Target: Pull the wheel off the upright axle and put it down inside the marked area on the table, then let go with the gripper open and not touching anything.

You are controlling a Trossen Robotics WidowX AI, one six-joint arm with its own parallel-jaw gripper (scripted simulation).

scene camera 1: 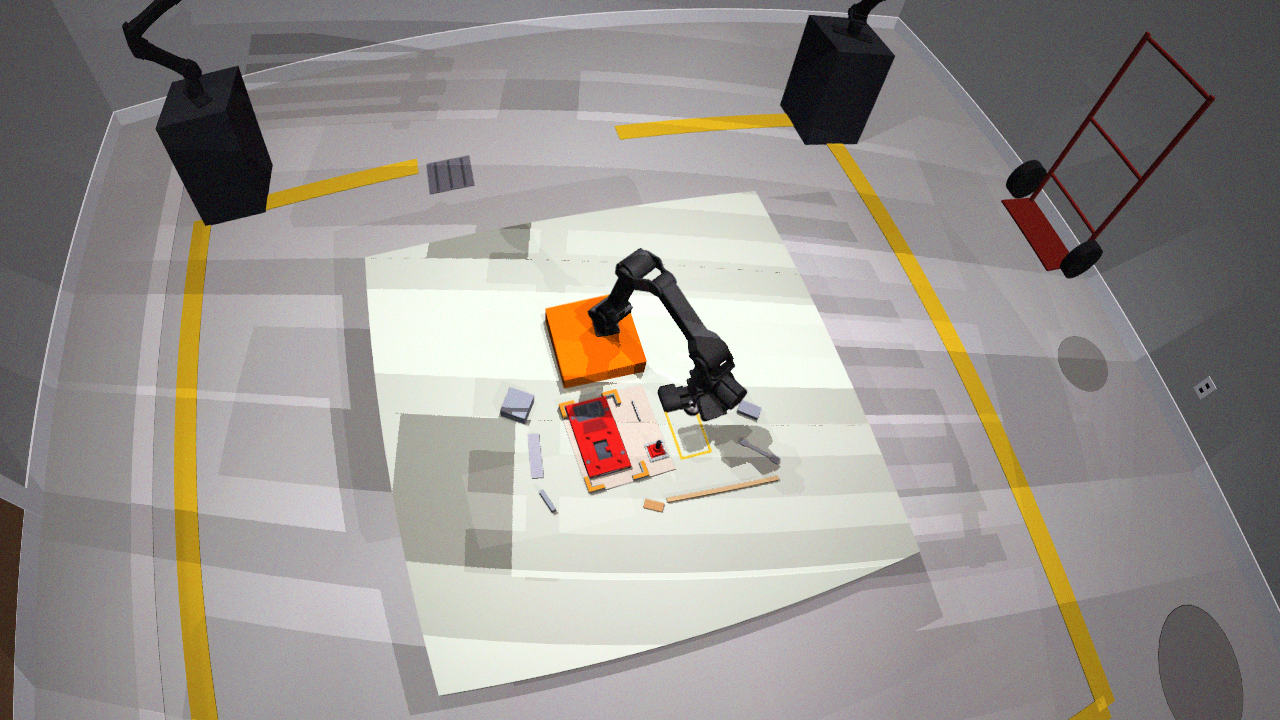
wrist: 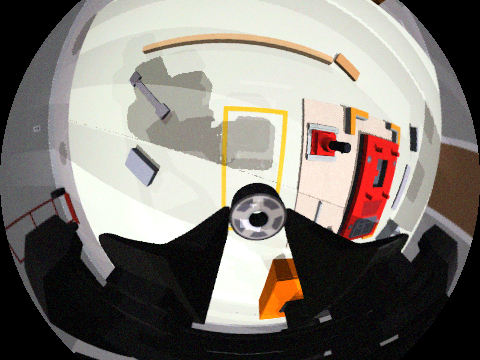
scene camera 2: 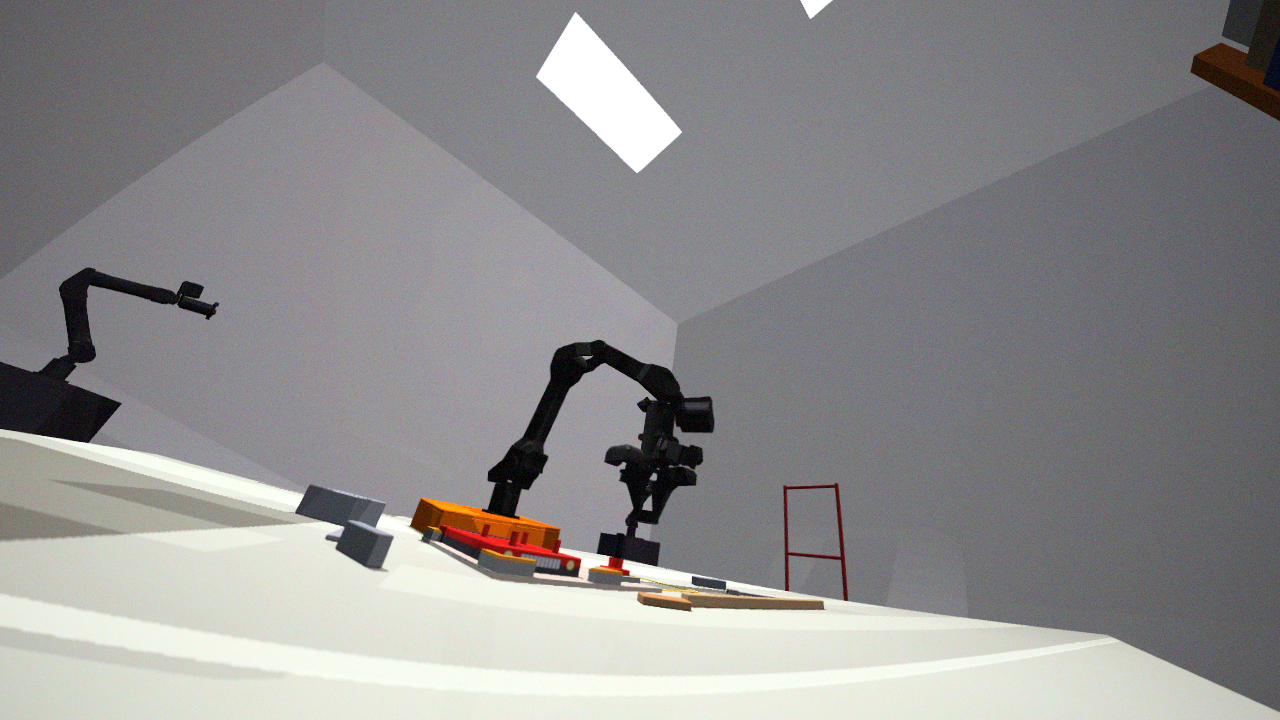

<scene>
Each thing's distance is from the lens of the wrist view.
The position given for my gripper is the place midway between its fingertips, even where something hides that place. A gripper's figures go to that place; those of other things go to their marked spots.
my gripper [wrist: 257,213]: 0.10 m
wheel [wrist: 243,220]: 0.09 m
</scene>
